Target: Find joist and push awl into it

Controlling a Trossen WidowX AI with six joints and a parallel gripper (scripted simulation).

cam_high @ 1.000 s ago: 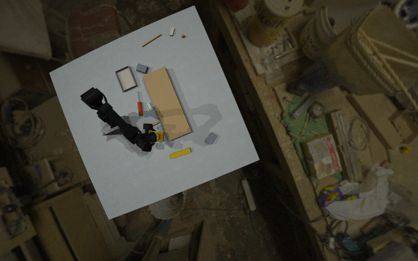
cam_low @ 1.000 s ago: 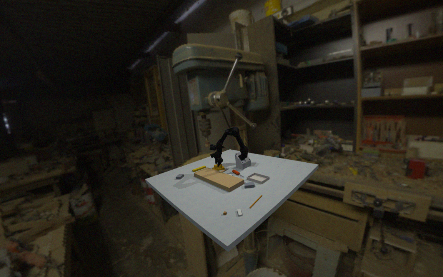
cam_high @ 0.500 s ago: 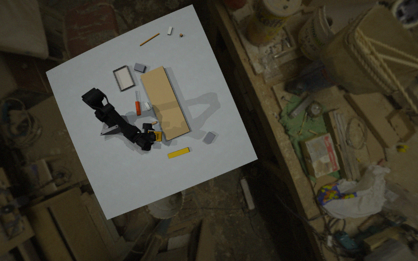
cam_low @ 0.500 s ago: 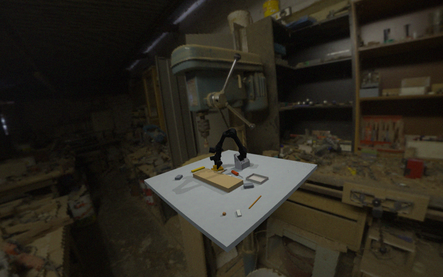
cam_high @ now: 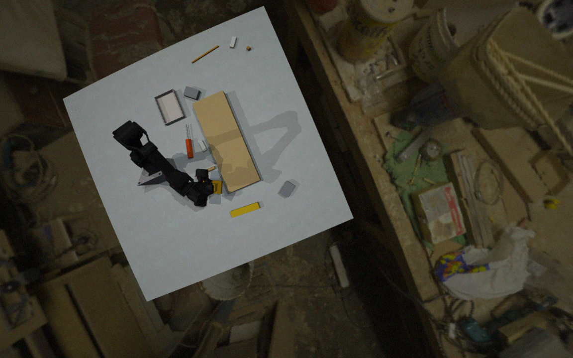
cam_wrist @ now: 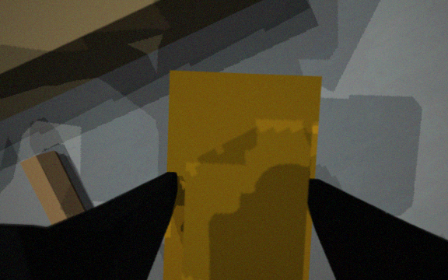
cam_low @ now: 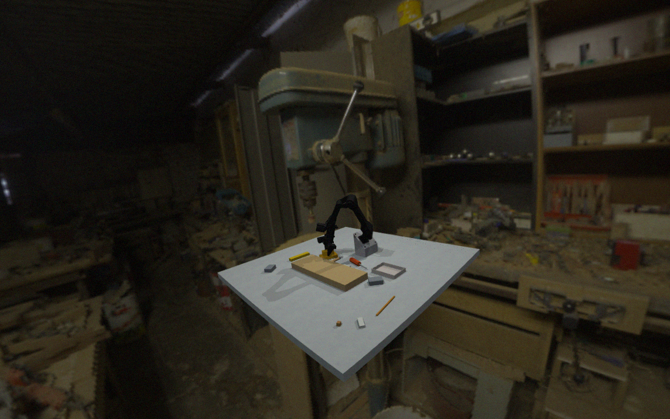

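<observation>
Now: gripper tip 20 mm below the stud finder, 20 mm past it and 10 mm to the right of it. From my gripper tip the other things lie so: awl: 90 mm to the left, 20 mm below, 20 mm behind; then tray: 500 mm to the left, 50 mm behind, 10 mm below; then yellow bar: 180 mm to the right, 120 mm ahead, 20 mm below.
</observation>
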